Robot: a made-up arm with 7 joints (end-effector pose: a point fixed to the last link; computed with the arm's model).
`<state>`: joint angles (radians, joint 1 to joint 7).
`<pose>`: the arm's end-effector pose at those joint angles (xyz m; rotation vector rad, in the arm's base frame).
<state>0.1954 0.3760 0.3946 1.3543 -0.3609 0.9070 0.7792</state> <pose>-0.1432 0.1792 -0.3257 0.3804 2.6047 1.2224</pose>
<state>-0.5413 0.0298 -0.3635 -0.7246 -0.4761 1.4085 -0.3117</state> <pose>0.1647 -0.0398 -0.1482 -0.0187 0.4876 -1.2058</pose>
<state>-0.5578 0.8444 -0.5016 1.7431 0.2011 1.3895 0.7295</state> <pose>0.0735 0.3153 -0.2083 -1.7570 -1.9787 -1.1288</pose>
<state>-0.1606 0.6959 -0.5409 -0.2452 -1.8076 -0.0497 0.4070</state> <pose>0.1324 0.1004 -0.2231 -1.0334 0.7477 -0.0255</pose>
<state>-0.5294 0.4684 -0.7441 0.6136 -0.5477 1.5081 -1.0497</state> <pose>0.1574 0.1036 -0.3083 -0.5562 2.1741 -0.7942</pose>
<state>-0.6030 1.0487 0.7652 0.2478 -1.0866 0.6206 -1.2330</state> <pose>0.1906 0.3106 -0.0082 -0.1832 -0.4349 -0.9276</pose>
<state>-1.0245 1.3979 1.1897 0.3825 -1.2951 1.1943 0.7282</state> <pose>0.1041 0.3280 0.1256 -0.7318 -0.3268 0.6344</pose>
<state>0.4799 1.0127 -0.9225 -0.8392 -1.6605 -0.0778 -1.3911</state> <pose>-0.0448 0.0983 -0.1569 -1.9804 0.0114 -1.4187</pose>
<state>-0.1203 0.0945 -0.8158 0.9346 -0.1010 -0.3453 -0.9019</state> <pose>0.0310 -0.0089 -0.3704 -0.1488 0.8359 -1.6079</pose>
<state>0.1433 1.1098 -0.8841 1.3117 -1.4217 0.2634 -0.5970</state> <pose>-0.0677 0.3657 -0.1960 -0.1164 1.6383 0.5684</pose>
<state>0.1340 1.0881 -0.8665 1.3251 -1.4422 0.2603 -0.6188</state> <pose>-0.0674 0.3624 -0.2019 -0.1671 1.5982 0.5646</pose>
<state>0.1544 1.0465 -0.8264 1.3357 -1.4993 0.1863 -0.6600</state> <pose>-0.0743 0.3558 -0.2113 -0.2306 1.4906 0.5408</pose>
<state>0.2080 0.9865 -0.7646 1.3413 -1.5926 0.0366 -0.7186</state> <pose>-0.0904 0.3458 -0.2213 -0.2818 1.3164 0.5144</pose>
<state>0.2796 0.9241 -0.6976 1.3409 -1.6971 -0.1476 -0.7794</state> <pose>-0.1121 0.3348 -0.2265 -0.2872 1.1277 0.5095</pose>
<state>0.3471 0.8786 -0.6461 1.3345 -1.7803 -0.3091 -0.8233</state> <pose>-0.1326 0.3261 -0.2253 -0.2482 0.9883 0.5227</pose>
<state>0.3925 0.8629 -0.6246 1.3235 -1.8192 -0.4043 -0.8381</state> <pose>-0.1448 0.3227 -0.2205 -0.1999 0.9302 0.5315</pose>
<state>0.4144 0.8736 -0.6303 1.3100 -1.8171 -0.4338 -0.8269</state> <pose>-0.1480 0.3242 -0.2153 -0.1647 0.9385 0.5268</pose>
